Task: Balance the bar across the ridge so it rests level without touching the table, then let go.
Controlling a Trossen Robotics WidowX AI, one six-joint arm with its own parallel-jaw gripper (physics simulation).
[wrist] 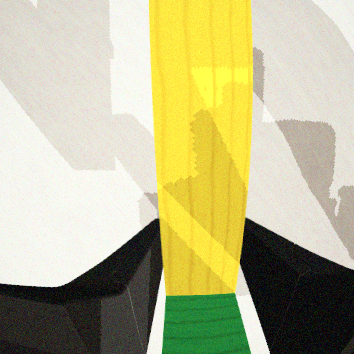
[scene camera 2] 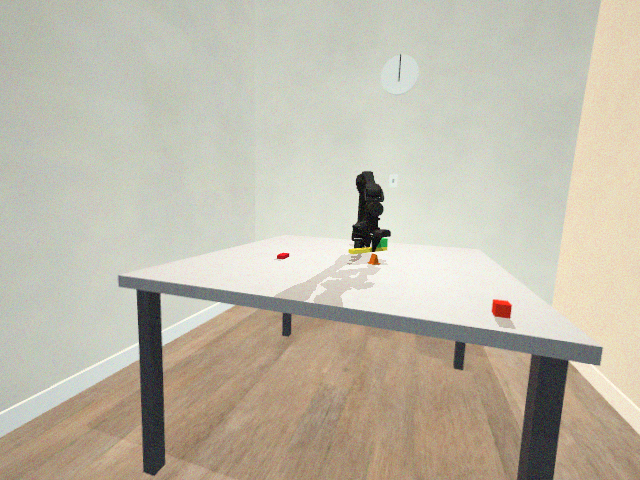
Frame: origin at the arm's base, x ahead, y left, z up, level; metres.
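Seen in the pictures: gripper, fingertip midpoint: (wrist: pixel 198 225) (scene camera 2: pixel 370 251).
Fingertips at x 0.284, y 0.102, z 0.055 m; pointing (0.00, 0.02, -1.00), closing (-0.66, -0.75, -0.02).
Offsets run from my fingertips to a thing's top centre. Level surfaces: height alone.
The yellow bar (scene camera 2: pixel 358 250) (wrist: pixel 202 140) is held off the table, nearly level, with a green block @[0.041 m back, 0.036 m left, 0.055 m up] (scene camera 2: pixel 383 242) (wrist: pixel 205 325) on its right part in the scene view. My gripper (scene camera 2: pixel 375 249) (wrist: pixel 198 225) is shut on the bar, one finger on each long side, close to the green block. The orange ridge @[0.014 m back, 0.016 m left, 0.017 m down] (scene camera 2: pixel 373 259) stands on the table just below the fingertips in the scene view, with a small gap seen between them. The ridge does not show in the wrist view, and whether the bar lies exactly over it cannot be told.
A flat red block @[0.052 m ahead, 0.392 m right, 0.039 m down] (scene camera 2: pixel 282 255) lies on the table @[0.055 m down] (scene camera 2: pixel 217 279) to the left. A red cube @[0.456 m ahead, 0.398 m left, 0.022 m down] (scene camera 2: pixel 501 308) lies near the front right corner. Shadows of the arm fall across the table in front of the ridge.
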